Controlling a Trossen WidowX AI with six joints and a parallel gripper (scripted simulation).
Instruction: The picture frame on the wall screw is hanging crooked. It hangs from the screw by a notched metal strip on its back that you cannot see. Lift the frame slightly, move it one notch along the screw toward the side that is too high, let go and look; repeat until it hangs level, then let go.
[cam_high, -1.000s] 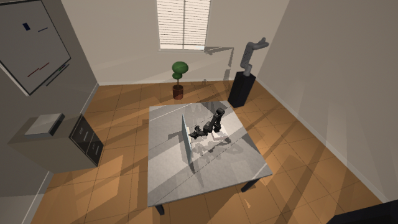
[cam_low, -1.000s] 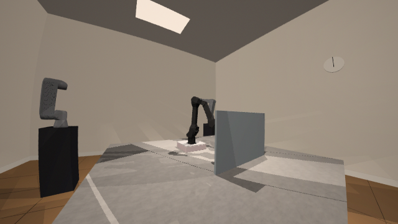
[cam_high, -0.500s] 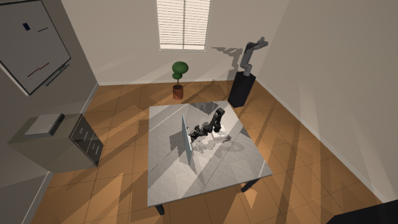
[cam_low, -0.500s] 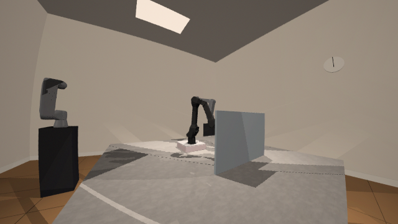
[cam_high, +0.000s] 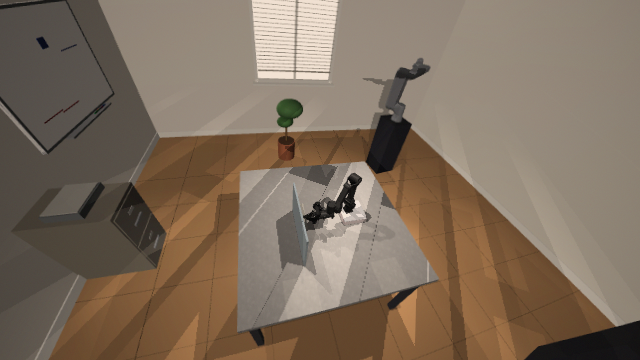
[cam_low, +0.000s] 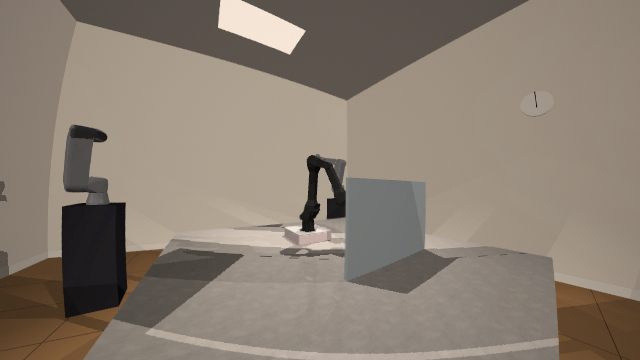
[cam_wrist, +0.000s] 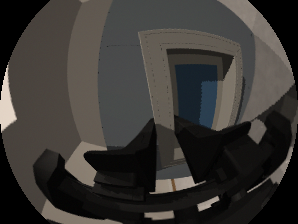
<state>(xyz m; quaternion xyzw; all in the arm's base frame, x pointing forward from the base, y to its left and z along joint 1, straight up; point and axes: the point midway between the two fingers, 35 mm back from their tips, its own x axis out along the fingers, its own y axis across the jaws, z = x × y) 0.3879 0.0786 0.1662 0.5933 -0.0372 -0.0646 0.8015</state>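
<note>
Now: the picture frame 50 mm below my gripper tip and 20 mm to the right of it. Also, from my gripper tip: grey wall panel (60 mm below, 20 mm ahead, 10 mm to the right).
</note>
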